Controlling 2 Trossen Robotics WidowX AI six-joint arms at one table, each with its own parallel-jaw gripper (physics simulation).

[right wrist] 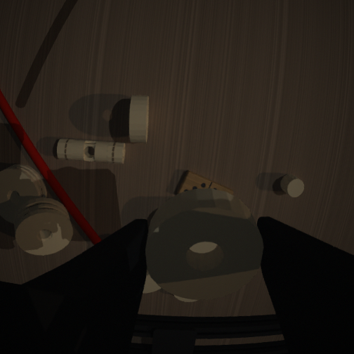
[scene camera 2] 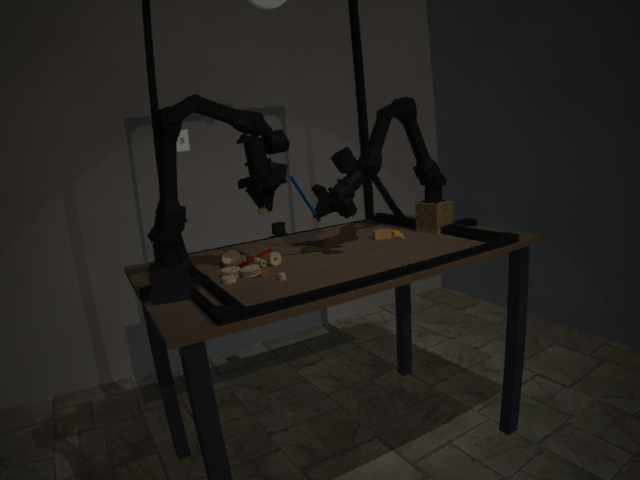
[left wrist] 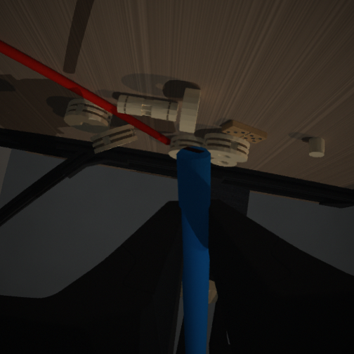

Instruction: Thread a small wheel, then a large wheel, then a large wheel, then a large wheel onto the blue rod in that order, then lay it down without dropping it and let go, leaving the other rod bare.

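Places are measured from the left arm's base along level axes (x left, y back, z up), in centimetres.
Pixels of known places: left gripper, fingertip midpoint: [scene camera 2: 314, 217]; right gripper, fingertip midpoint: [scene camera 2: 266, 211]; left arm's base, origin of the base link: [scene camera 2: 433, 201]; right arm's base, origin of the base link: [scene camera 2: 168, 264].
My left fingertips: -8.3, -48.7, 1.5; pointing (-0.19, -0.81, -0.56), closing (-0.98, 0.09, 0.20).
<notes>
Ahead of a thing's pixels: the offset from my left fingertips to its middle, as dx, dy, dz.
The blue rod @(+1.0, -3.5, +6.0) [scene camera 2: 303, 197] [left wrist: 196, 300] is tilted steeply above the table, and no wheel shows on its visible length. My left gripper [scene camera 2: 316, 213] [left wrist: 193, 212] is shut on the rod near its lower end in the scene view. My right gripper [scene camera 2: 263, 205] [right wrist: 202, 230] is shut on a small wheel @(+0.4, -17.8, +5.3) [scene camera 2: 263, 210] [right wrist: 167, 255], held above the table with its hole facing the right wrist camera. The held wheel and rod are apart. The red rod @(-13.5, -16.6, -11.9) [scene camera 2: 261, 254] [left wrist: 50, 72] [right wrist: 32, 150] lies bare among loose wheels. A wheel [left wrist: 189, 110] [right wrist: 139, 119] stands on its rim.
Nearby lie a connector cylinder [left wrist: 146, 106] [right wrist: 90, 151], a domino [left wrist: 243, 131] [right wrist: 197, 181], a small peg @(+11.7, -21.4, -11.5) [scene camera 2: 282, 276] [left wrist: 316, 147] [right wrist: 293, 186] and several stacked wheels @(+1.1, -25.0, -11.0) [scene camera 2: 250, 271]. A wooden block @(-0.3, +29.3, -10.9) [scene camera 2: 382, 234] and yellow piece @(-0.1, +35.5, -11.6) [scene camera 2: 395, 233] lie at the right. A black rail [scene camera 2: 361, 279] borders the table.
</notes>
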